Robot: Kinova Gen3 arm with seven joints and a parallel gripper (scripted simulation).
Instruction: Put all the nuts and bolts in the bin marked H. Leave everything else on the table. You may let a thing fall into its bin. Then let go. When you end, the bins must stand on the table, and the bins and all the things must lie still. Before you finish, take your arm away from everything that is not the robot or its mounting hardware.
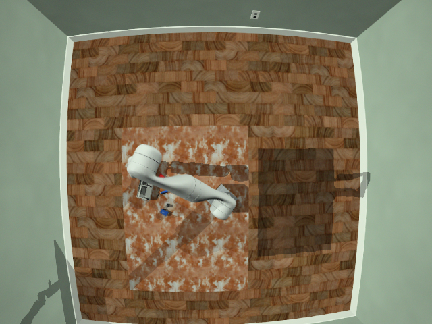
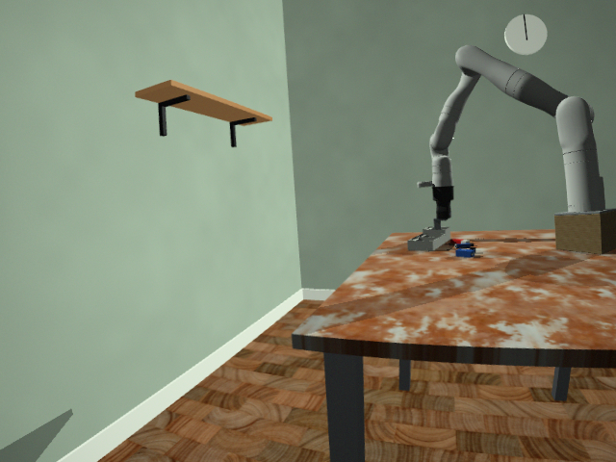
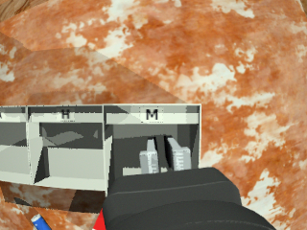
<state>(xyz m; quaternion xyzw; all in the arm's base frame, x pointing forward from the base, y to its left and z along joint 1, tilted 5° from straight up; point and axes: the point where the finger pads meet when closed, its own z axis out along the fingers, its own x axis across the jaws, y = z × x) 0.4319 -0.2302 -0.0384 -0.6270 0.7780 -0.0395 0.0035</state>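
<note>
The grey bin rack is 9 cm to the left of my hand, 3 cm ahead of it and 1 cm below it. Round my hand: red piece (9 cm to the left, 8 cm behind, 3 cm below); then dark nut (14 cm to the left, 10 cm behind, 3 cm below); then blue stick (18 cm to the left, 7 cm behind, 3 cm below).
</note>
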